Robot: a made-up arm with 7 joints. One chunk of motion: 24 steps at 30 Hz.
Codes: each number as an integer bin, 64 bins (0 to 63) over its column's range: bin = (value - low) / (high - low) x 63, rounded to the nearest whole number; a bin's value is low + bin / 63 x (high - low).
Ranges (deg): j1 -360..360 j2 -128.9..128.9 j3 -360..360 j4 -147.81..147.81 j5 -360..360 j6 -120.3..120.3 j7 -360..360
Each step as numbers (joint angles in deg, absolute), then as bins.
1 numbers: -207.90 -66.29 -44.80 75.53 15.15 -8.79 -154.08
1 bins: 13 15 28 48 33 29 18
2 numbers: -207.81 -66.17 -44.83 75.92 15.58 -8.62 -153.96
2 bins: 13 15 28 48 33 29 18
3 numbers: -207.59 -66.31 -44.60 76.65 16.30 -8.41 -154.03
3 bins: 13 15 28 48 33 29 18
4 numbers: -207.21 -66.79 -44.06 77.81 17.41 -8.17 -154.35
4 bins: 13 15 28 48 33 29 18
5 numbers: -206.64 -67.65 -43.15 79.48 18.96 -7.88 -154.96
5 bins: 13 15 28 48 33 29 18
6 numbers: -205.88 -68.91 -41.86 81.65 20.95 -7.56 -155.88
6 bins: 13 15 28 49 33 30 18
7 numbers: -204.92 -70.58 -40.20 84.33 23.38 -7.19 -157.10
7 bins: 14 14 28 49 34 30 18
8 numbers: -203.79 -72.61 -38.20 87.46 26.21 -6.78 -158.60
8 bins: 14 14 28 50 34 30 18
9 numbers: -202.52 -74.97 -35.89 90.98 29.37 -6.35 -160.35
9 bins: 14 13 28 51 34 30 17
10 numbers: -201.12 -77.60 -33.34 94.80 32.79 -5.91 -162.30
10 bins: 14 13 29 52 34 30 17
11 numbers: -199.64 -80.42 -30.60 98.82 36.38 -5.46 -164.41
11 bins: 14 12 29 53 35 30 17
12 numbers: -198.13 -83.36 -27.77 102.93 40.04 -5.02 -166.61
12 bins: 14 11 29 53 35 30 17
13 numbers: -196.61 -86.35 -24.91 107.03 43.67 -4.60 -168.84
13 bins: 14 10 29 54 35 30 17
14 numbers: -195.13 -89.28 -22.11 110.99 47.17 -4.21 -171.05
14 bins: 14 10 30 55 36 30 17
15 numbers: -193.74 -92.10 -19.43 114.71 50.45 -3.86 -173.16
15 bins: 15 9 30 56 36 30 16
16 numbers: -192.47 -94.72 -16.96 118.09 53.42 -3.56 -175.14
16 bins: 15 8 30 57 36 31 16
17 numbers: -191.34 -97.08 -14.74 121.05 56.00 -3.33 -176.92
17 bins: 15 8 30 57 36 31 16
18 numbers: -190.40 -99.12 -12.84 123.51 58.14 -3.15 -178.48
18 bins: 15 7 30 58 37 31 16
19 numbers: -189.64 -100.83 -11.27 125.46 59.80 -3.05 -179.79
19 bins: 15 7 31 58 37 31 16
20 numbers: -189.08 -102.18 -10.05 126.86 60.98 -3.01 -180.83
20 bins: 15 7 31 59 37 31 16
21 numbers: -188.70 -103.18 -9.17 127.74 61.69 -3.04 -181.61
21 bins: 15 6 31 59 37 31 16
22 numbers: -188.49 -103.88 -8.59 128.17 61.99 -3.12 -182.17
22 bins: 15 6 31 59 37 31 16
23 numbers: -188.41 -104.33 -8.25 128.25 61.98 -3.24 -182.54
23 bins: 15 6 31 59 37 31 16
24 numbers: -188.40 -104.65 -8.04 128.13 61.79 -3.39 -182.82
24 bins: 15 6 31 59 37 31 16
